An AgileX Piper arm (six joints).
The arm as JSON. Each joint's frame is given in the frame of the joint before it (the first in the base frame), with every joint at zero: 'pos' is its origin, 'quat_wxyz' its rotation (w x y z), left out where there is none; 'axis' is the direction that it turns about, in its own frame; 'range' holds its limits. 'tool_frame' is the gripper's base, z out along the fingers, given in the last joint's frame.
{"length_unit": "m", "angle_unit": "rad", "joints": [
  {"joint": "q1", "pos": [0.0, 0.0, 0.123], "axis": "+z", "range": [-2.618, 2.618]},
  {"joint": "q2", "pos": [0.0, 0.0, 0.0], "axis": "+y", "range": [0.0, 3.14]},
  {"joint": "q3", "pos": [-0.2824, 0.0, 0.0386], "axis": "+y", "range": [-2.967, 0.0]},
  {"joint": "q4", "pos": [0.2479, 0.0, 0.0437], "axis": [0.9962, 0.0, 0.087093], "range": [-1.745, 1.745]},
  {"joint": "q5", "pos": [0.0, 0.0, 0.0], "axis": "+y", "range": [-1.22, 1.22]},
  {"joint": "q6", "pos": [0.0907, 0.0, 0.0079], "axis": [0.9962, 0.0, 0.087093], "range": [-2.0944, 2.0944]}
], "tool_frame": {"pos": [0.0, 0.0, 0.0], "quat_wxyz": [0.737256, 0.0, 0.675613, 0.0]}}
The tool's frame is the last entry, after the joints.
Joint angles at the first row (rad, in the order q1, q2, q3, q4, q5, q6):
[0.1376 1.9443 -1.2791 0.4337 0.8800 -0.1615]
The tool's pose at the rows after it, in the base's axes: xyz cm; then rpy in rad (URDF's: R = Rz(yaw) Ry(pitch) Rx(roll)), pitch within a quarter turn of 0, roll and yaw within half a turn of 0:
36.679 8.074 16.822 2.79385 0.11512 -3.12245
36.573 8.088 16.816 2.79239 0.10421 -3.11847
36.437 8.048 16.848 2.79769 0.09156 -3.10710
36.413 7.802 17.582 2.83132 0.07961 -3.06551
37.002 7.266 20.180 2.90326 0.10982 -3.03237
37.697 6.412 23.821 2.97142 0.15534 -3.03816
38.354 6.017 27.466 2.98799 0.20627 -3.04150
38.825 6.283 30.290 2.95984 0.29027 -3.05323
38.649 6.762 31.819 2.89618 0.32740 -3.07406
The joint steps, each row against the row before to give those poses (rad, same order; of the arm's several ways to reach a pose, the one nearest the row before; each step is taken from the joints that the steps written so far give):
[0.0000 -0.0001 0.0000 0.0008 0.0044 0.0000]
[0.0000 0.0000 0.0000 0.0000 0.0118 0.0000]
[0.0000 -0.0008 -0.0013 -0.0092 0.0168 0.0000]
[0.0000 -0.0078 -0.0249 -0.0510 0.0497 0.0050]
[0.0000 -0.0271 -0.0761 -0.0993 0.0686 0.0416]
[-0.0085 -0.0315 -0.1059 -0.0898 0.0842 0.0584]
[-0.0084 -0.0138 -0.1236 -0.0249 0.0852 0.0185]
[0.0000 -0.0122 -0.0855 0.0239 0.0125 0.0043]
[0.0000 -0.0156 -0.0296 0.0590 0.0056 0.0001]

